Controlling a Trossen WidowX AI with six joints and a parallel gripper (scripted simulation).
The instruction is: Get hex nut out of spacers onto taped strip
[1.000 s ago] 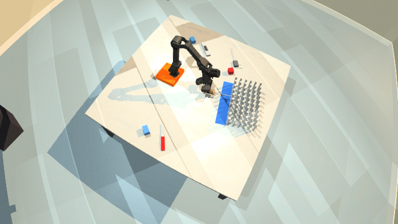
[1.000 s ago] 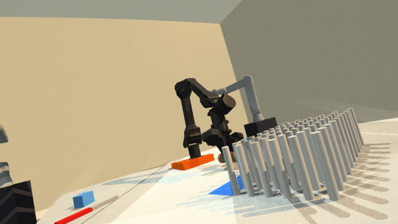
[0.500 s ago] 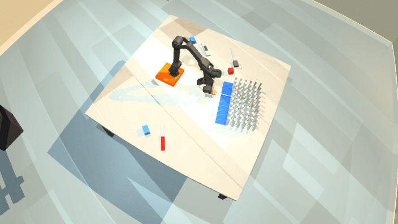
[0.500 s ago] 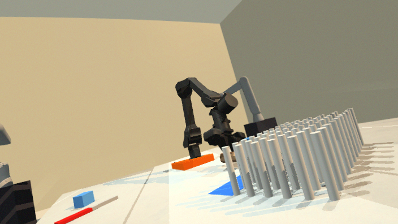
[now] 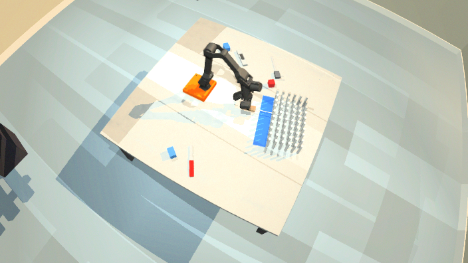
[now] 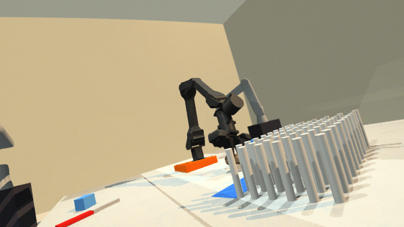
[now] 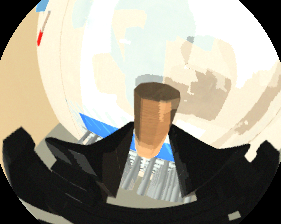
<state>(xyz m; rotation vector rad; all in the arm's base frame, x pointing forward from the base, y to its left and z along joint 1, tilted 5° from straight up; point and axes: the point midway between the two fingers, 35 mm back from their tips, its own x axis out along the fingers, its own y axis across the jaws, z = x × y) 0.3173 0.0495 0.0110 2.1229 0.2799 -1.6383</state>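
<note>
Right now my gripper tip is 120 mm short of the blue taped strip, 40 mm above it and 10 mm to the right of it. The rest, counted from my gripper tip: flat tool (350 mm to the left, 310 mm behind, 20 mm below); hook tool (100 mm ahead, 40 mm to the left); red block (280 mm to the left, 20 mm below).
</note>
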